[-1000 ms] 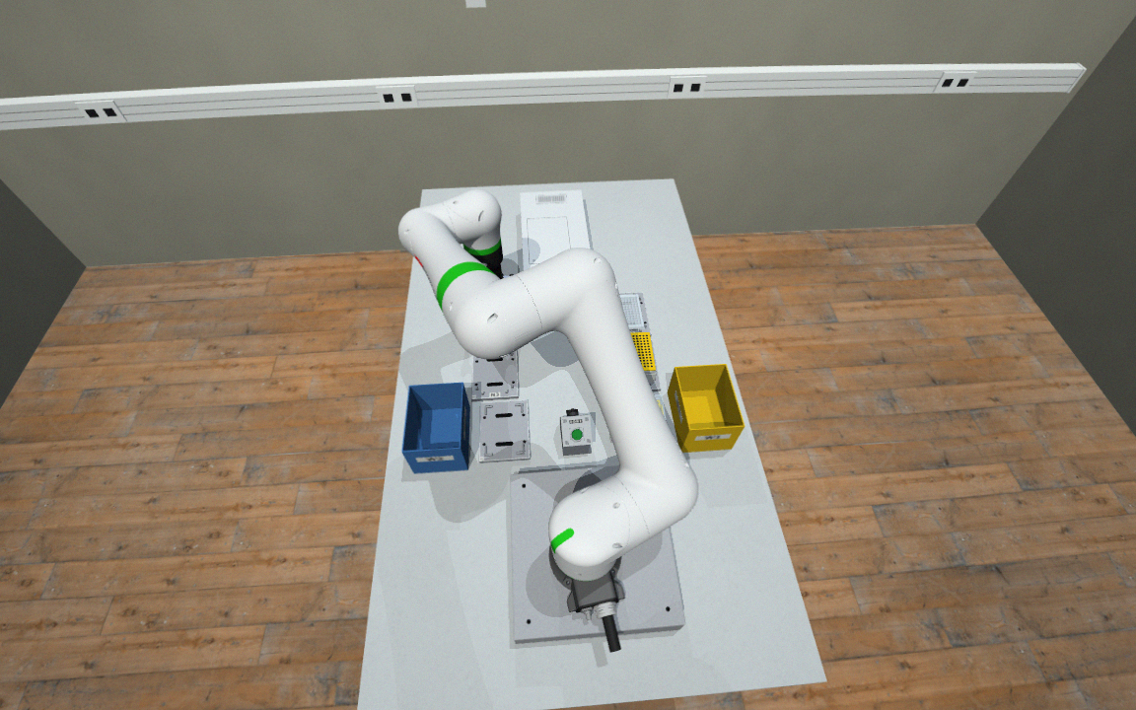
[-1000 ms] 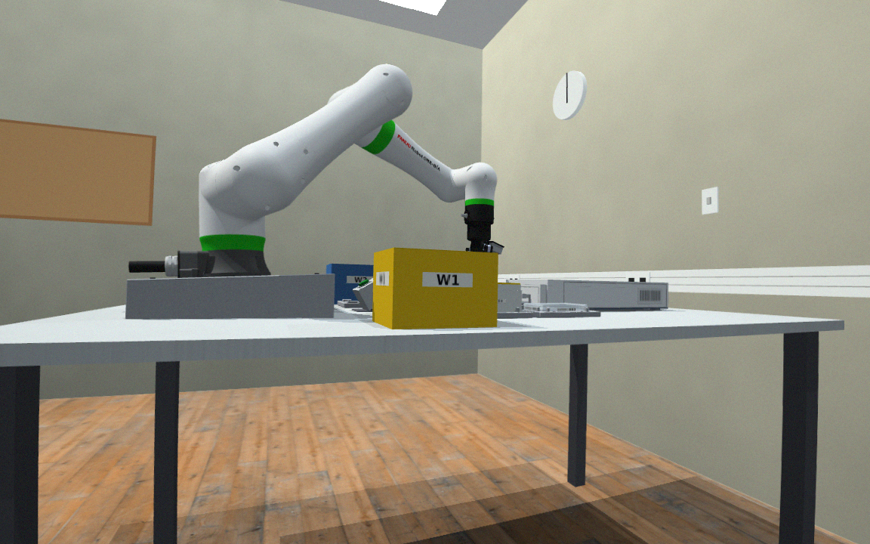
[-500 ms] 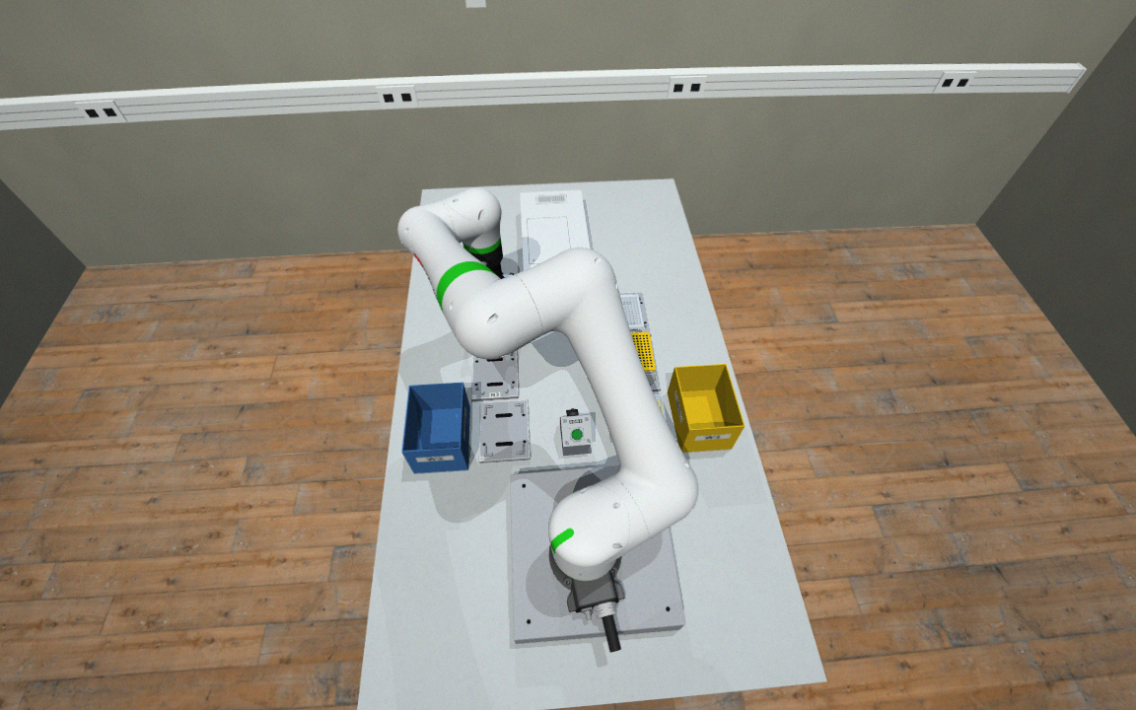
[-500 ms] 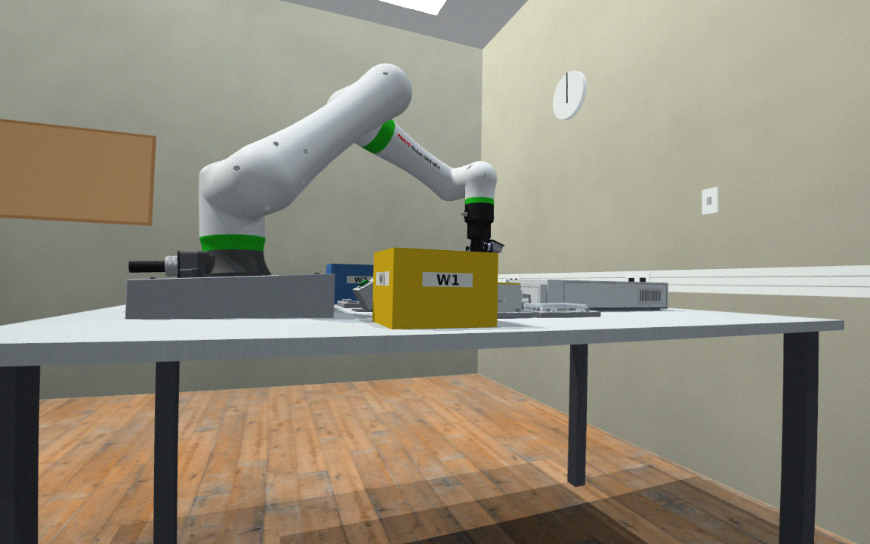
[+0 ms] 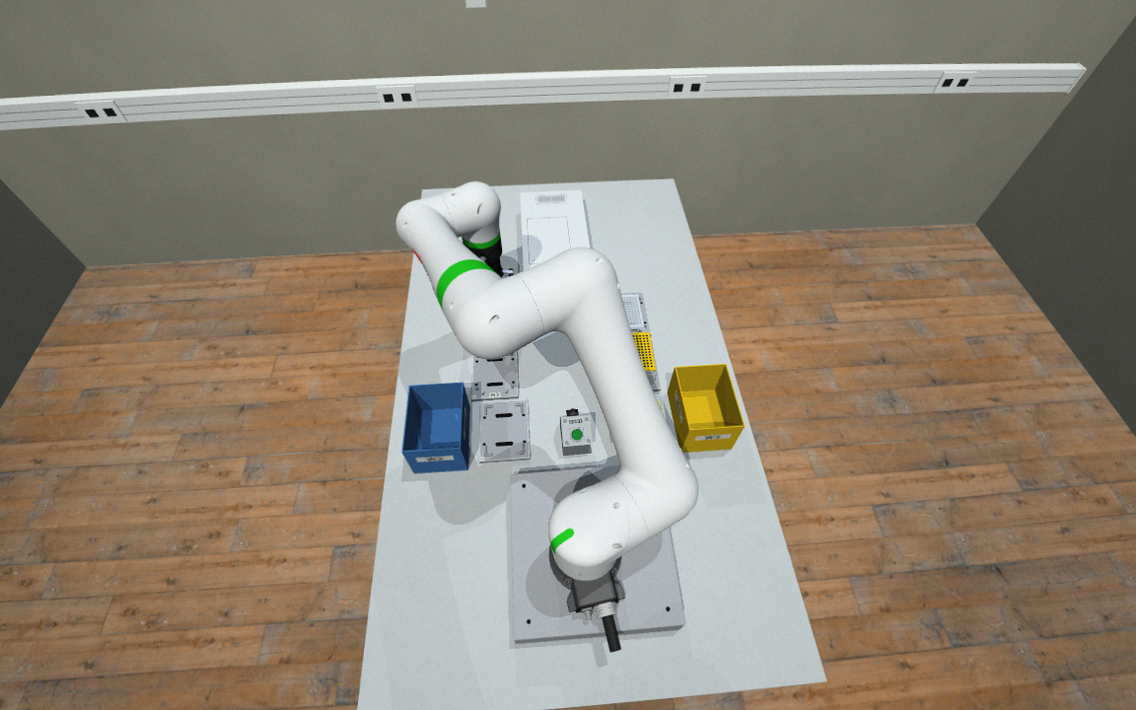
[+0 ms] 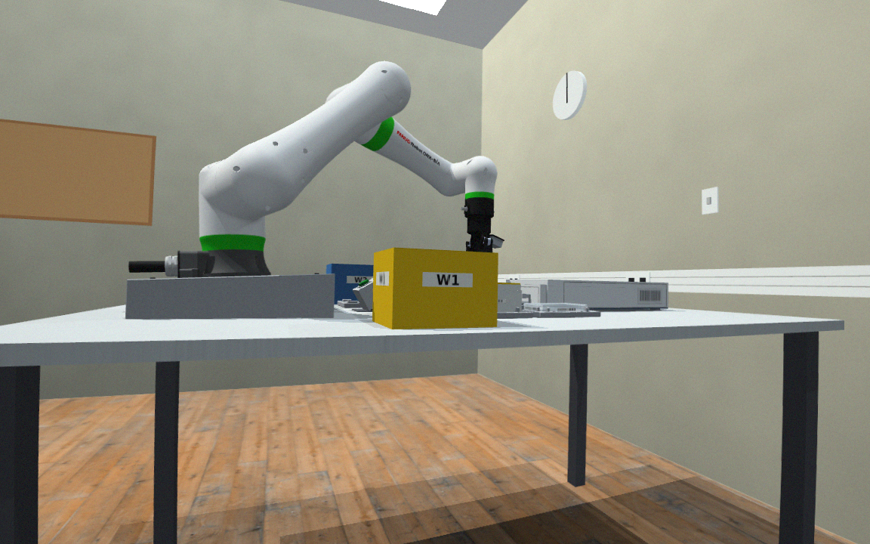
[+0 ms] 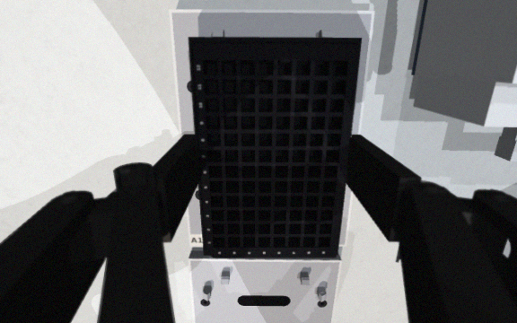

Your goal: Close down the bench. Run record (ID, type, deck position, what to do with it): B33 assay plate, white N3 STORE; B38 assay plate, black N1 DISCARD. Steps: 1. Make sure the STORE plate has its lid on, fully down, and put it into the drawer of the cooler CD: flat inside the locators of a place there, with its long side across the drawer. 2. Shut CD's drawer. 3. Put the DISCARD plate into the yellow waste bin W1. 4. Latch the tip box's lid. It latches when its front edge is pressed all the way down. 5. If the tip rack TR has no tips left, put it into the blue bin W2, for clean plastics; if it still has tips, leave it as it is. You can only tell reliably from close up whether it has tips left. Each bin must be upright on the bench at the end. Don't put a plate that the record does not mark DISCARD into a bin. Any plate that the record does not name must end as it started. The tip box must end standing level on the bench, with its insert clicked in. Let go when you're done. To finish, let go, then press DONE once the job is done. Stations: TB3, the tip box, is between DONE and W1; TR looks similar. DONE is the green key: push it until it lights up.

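My hand is 60 mm above the N1 nest. Also, from my hand: N1 label: 70 mm behind, 10 mm to the left, 50 mm below; then grey N3 nest: 170 mm behind, 30 mm to the left, 60 mm below; then black assay plate: 20 mm below.
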